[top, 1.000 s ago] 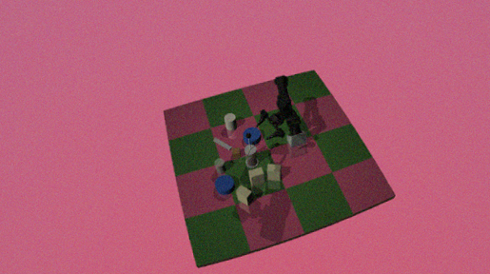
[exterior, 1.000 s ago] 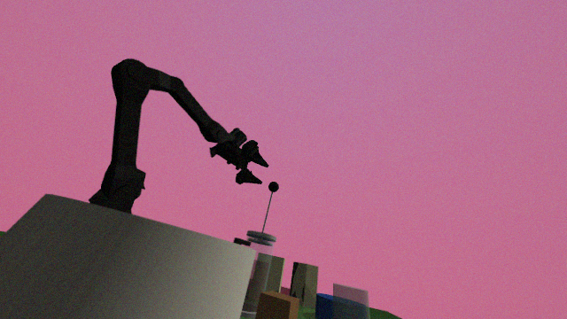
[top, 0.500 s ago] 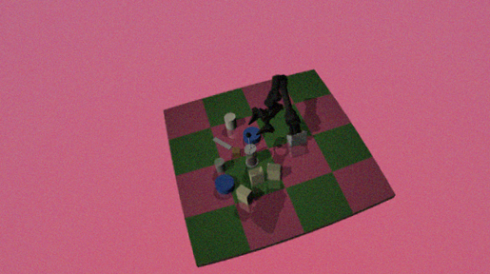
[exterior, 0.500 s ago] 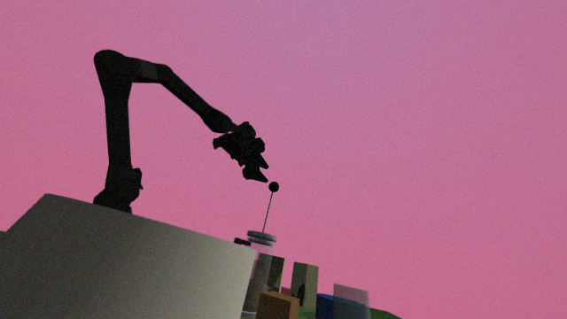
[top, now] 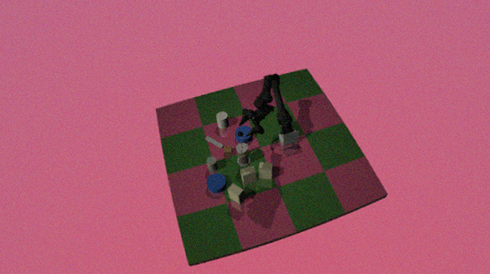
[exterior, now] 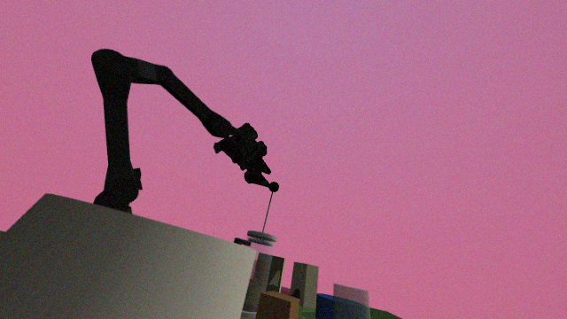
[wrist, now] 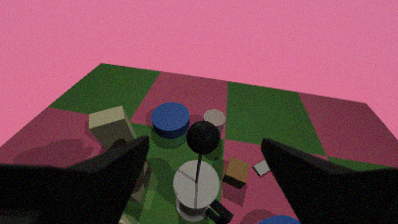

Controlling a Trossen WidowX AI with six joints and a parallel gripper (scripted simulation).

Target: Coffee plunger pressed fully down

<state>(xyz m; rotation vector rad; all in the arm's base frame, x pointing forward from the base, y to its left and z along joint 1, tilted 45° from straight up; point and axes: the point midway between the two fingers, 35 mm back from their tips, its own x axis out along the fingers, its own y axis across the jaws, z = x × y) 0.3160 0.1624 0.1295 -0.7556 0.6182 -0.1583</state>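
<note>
Now: the coffee press 160 mm below my gripper tip, 10 mm to the right of it and 10 mm ahead of it. Round my gripper tip: pale cylinder: 350 mm to the right, 250 mm below, 20 mm ahead; flat grey bar: 290 mm below, 230 mm to the right, 140 mm ahead.
</note>
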